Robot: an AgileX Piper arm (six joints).
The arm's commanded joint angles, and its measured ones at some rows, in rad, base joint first. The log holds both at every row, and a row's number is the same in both.
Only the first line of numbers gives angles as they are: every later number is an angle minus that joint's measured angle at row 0.
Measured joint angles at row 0: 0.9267, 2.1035, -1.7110, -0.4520, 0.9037, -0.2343
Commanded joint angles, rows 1 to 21: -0.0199, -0.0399, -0.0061, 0.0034, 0.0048, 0.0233; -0.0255, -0.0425, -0.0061, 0.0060, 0.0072, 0.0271; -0.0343, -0.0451, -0.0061, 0.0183, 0.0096, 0.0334; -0.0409, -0.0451, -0.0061, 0.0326, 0.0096, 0.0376; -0.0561, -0.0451, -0.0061, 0.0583, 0.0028, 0.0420; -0.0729, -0.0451, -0.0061, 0.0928, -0.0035, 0.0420; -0.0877, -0.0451, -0.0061, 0.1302, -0.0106, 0.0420; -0.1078, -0.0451, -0.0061, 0.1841, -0.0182, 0.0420; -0.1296, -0.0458, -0.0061, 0.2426, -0.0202, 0.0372; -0.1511, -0.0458, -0.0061, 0.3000, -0.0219, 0.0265; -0.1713, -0.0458, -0.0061, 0.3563, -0.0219, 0.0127; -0.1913, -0.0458, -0.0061, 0.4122, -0.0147, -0.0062; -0.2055, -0.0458, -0.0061, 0.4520, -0.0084, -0.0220; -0.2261, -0.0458, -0.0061, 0.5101, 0.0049, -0.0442; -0.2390, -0.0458, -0.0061, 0.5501, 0.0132, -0.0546; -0.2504, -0.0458, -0.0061, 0.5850, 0.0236, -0.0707; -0.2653, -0.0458, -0.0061, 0.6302, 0.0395, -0.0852; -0.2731, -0.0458, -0.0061, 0.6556, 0.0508, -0.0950; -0.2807, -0.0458, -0.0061, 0.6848, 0.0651, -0.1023; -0.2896, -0.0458, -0.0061, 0.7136, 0.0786, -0.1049; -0.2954, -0.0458, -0.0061, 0.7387, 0.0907, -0.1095
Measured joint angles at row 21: -0.2673, -0.0307, -0.0009, 0.6239, 0.0418, -0.0752
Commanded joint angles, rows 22 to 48: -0.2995, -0.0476, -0.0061, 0.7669, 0.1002, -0.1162; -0.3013, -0.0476, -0.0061, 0.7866, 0.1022, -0.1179; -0.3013, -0.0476, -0.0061, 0.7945, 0.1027, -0.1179; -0.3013, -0.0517, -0.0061, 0.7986, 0.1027, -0.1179; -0.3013, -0.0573, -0.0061, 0.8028, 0.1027, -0.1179; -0.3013, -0.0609, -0.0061, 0.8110, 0.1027, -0.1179; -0.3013, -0.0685, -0.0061, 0.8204, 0.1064, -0.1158; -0.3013, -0.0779, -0.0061, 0.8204, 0.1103, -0.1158; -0.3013, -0.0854, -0.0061, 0.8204, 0.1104, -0.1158; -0.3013, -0.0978, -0.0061, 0.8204, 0.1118, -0.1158; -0.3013, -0.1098, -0.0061, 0.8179, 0.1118, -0.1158; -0.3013, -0.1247, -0.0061, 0.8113, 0.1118, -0.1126; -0.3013, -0.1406, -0.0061, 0.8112, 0.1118, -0.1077; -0.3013, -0.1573, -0.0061, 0.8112, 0.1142, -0.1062; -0.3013, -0.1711, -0.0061, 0.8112, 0.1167, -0.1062; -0.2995, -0.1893, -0.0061, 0.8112, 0.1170, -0.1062; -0.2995, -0.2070, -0.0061, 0.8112, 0.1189, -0.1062; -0.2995, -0.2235, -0.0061, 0.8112, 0.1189, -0.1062; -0.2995, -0.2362, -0.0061, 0.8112, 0.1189, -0.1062; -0.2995, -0.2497, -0.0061, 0.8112, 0.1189, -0.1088; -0.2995, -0.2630, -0.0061, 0.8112, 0.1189, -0.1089; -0.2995, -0.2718, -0.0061, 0.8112, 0.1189, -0.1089; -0.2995, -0.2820, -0.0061, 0.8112, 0.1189, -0.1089; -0.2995, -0.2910, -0.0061, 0.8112, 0.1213, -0.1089; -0.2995, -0.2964, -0.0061, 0.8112, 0.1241, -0.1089; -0.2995, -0.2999, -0.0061, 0.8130, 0.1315, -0.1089; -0.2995, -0.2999, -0.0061, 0.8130, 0.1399, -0.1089
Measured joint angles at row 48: -0.2970, -0.2770, -0.0009, 0.8082, 0.1185, -0.1052
